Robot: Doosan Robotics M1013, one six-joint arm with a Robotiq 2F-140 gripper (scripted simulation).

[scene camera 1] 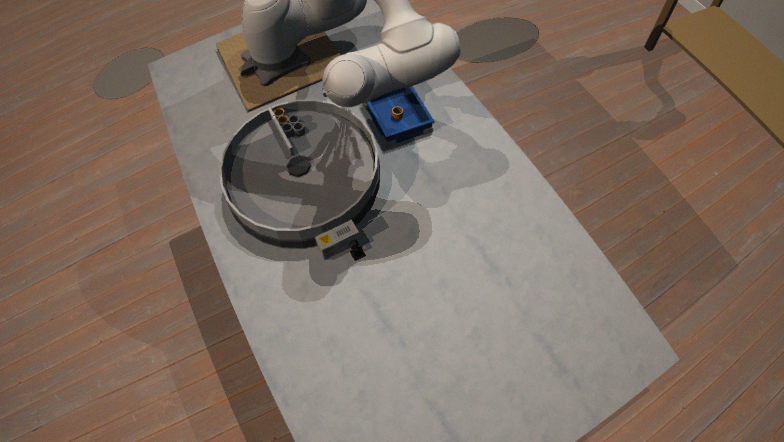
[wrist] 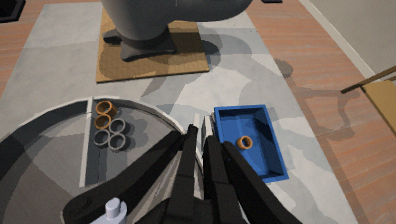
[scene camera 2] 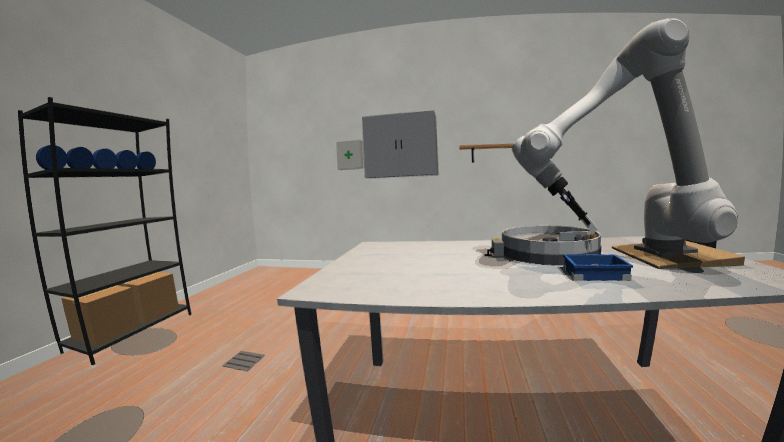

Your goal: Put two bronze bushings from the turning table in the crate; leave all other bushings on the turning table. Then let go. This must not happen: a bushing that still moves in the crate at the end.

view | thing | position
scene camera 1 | blue crate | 414, 111
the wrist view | gripper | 200, 121
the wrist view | blue crate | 264, 156
